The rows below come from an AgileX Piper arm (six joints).
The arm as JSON. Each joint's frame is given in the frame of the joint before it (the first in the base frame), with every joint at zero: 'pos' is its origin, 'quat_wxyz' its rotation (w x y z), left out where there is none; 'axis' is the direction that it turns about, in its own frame. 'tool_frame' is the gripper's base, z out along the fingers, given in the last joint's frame.
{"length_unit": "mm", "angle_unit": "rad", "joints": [
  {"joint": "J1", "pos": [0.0, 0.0, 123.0], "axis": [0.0, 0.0, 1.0]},
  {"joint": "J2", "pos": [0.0, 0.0, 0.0], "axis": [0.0, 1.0, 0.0]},
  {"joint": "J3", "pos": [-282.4, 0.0, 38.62], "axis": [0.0, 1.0, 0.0]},
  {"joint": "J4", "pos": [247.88, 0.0, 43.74], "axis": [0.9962, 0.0, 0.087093]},
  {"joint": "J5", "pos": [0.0, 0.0, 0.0], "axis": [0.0, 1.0, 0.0]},
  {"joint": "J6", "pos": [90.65, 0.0, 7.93], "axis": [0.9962, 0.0, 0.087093]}
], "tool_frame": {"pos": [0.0, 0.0, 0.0], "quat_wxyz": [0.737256, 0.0, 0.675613, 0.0]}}
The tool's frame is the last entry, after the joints.
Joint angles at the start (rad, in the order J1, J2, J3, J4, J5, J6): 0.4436, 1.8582, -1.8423, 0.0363, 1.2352, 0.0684
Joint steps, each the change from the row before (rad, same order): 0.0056, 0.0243, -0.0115, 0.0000, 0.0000, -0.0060; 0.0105, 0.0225, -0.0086, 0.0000, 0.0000, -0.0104; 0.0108, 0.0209, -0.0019, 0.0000, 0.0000, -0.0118; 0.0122, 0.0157, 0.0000, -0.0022, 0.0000, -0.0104; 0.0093, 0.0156, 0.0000, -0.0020, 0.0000, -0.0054; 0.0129, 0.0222, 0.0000, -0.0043, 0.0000, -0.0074; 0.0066, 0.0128, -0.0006, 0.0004, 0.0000, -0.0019; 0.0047, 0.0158, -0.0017, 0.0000, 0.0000, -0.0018
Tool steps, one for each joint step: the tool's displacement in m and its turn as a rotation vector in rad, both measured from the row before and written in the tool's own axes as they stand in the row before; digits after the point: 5 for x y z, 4 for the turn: -0.00244, 0.00220, 0.00834, -0.0012, 0.0131, -0.0107; -0.00171, 0.00419, 0.00833, -0.0030, 0.0145, -0.0196; -0.00061, 0.00423, 0.00925, -0.0028, 0.0195, -0.0212; -0.00018, 0.00470, 0.00735, -0.0014, 0.0162, -0.0220; -0.00030, 0.00354, 0.00727, -0.0006, 0.0159, -0.0143; -0.00042, 0.00484, 0.01033, 0.0007, 0.0226, -0.0204; -0.00041, 0.00272, 0.00579, -0.0020, 0.0124, -0.0077; -0.00070, 0.00186, 0.00689, -0.0010, 0.0142, -0.0059
